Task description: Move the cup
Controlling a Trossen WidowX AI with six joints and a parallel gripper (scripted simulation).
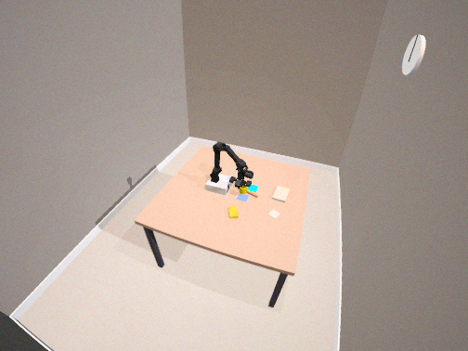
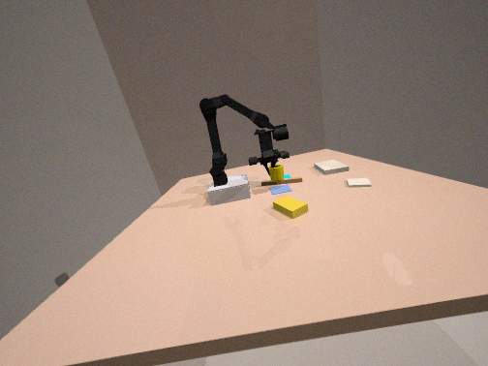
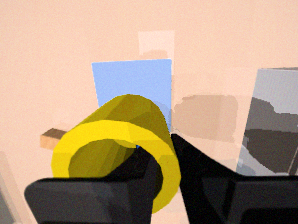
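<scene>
Now: the wooden bar 80 mm below my gripper tip, 70 mm to the left of it and 50 mm ahead of it. From my gripper tip the other things lie so: yellow cup 20 mm ahead; light blue pad 90 mm below, 30 mm ahead, 10 mm to the right.
</scene>
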